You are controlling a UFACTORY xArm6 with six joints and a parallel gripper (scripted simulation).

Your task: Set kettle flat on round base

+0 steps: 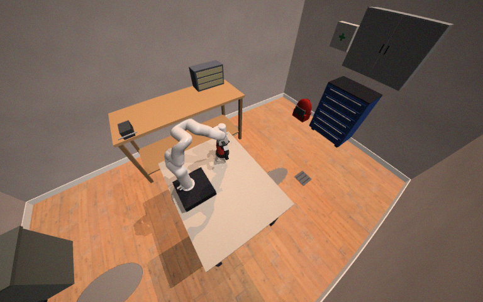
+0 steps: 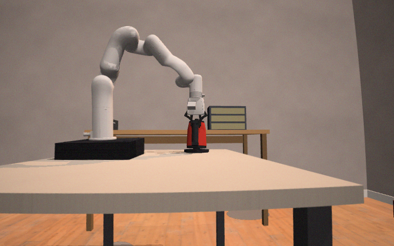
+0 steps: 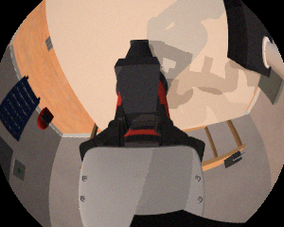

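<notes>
Right now the red kettle is 5 cm below my hand, 3 cm to the left of it and 1 cm ahead of it. Also, from my hand: black round base: 15 cm below, 6 cm to the left, 2 cm ahead.
</notes>
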